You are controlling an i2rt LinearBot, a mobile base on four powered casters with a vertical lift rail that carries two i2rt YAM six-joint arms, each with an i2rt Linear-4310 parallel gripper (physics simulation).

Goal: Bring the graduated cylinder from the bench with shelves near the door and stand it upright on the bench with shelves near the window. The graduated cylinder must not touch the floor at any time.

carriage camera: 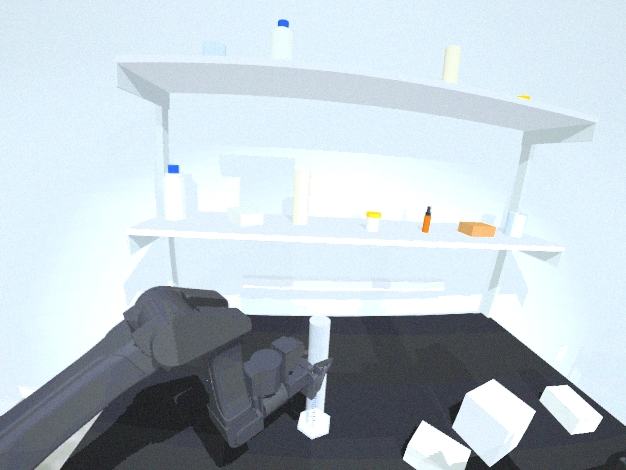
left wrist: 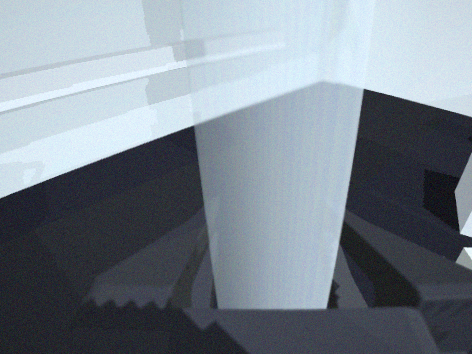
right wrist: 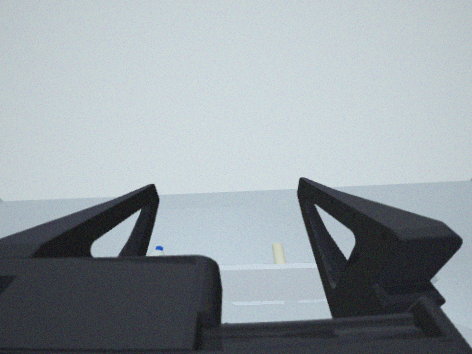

Path:
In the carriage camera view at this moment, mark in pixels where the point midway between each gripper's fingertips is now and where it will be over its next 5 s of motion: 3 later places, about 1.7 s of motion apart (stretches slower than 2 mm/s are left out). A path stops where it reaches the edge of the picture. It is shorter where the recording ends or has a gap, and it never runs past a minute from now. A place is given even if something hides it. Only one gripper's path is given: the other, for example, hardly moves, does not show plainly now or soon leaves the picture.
The left gripper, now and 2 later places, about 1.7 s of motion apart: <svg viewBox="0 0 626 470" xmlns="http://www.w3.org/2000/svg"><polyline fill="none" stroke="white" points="324,355 336,242 106,98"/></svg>

